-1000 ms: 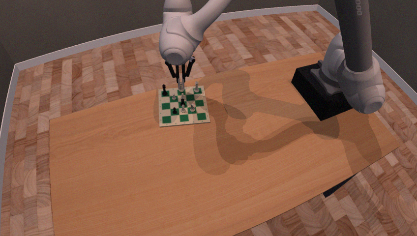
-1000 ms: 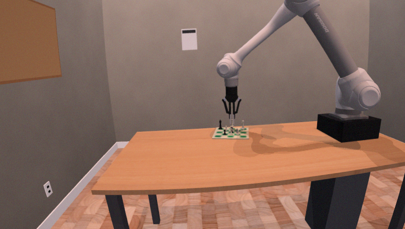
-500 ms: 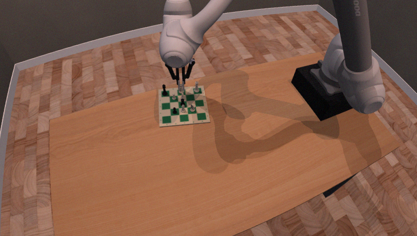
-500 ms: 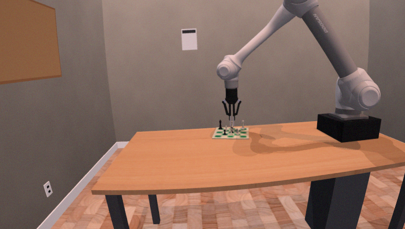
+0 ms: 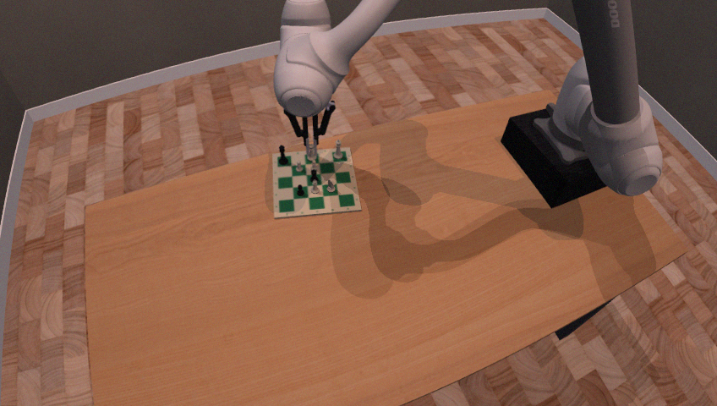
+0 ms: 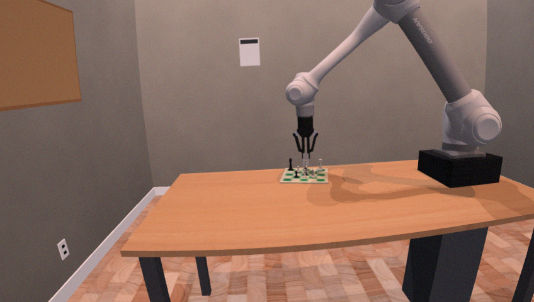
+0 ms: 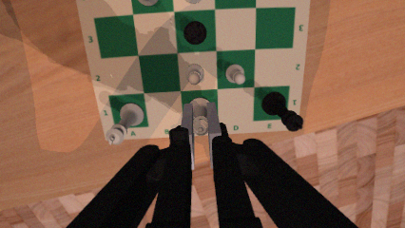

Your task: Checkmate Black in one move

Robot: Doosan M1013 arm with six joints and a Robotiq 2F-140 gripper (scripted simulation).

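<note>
My hand is 3 cm above the small white piece. Also, from my hand: tall white piece: 7 cm behind, 3 cm below, 1 cm to the left; then tall black piece: 8 cm ahead, 3 cm below, 1 cm to the right; then board: 8 cm to the left, 6 cm below, 1 cm ahead.
</note>
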